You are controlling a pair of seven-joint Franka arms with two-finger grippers.
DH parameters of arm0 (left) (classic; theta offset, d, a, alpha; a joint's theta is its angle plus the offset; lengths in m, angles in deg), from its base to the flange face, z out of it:
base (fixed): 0 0 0 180
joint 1: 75.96 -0.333 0 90
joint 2: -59.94 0 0 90
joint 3: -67.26 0.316 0.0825 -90
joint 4: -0.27 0 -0.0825 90
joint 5: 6.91 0.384 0 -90
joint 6: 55.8 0 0.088 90
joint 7: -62.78 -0.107 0 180
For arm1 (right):
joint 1: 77.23 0.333 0 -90
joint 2: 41.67 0 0 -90
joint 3: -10.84 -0.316 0.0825 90
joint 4: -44.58 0 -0.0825 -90
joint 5: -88.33 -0.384 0 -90
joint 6: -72.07 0 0.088 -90
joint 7: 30.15 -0.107 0 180
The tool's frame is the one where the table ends.
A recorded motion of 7 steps. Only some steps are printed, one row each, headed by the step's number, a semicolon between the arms.
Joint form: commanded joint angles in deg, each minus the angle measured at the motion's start. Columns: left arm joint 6, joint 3, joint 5, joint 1, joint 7, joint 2, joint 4; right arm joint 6, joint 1, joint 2, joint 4, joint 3, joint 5, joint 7.
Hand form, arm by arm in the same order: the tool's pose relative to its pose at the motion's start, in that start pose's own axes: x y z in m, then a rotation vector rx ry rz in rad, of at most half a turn. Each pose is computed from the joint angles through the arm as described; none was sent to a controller.
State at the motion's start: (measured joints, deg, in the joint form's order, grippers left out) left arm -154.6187 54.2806 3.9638 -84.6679 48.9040 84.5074 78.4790; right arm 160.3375 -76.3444 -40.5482 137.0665 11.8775 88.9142 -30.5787
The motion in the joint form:
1: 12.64 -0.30 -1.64 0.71 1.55 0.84 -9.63; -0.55 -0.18 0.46 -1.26 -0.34 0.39 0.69
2: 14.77 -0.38 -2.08 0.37 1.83 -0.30 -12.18; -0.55 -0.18 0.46 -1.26 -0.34 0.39 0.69
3: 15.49 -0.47 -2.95 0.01 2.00 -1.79 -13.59; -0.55 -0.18 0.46 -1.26 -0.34 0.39 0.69
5: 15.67 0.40 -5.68 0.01 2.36 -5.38 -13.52; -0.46 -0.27 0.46 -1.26 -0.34 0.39 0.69
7: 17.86 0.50 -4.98 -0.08 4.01 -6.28 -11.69; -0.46 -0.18 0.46 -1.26 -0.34 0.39 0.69
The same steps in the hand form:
1: -0.0110 0.0023 -0.0512 -0.0456 -0.0587 -0.0390; 0.0017 -0.0008 -0.0052 -0.0070 0.0044 -0.0144
2: -0.0209 -0.0017 -0.0811 -0.0441 -0.0326 -0.0570; 0.0017 -0.0008 -0.0052 -0.0070 0.0044 -0.0144
3: -0.0303 -0.0031 -0.1076 -0.0461 0.0058 -0.0693; 0.0017 -0.0008 -0.0052 -0.0070 0.0044 -0.0144
5: -0.0494 0.0000 -0.1452 -0.0621 0.0664 -0.0879; 0.0019 0.0001 -0.0054 -0.0069 0.0060 -0.0128
7: -0.0571 0.0015 -0.1367 -0.0600 0.0084 -0.1174; 0.0019 -0.0008 -0.0054 -0.0070 0.0060 -0.0144

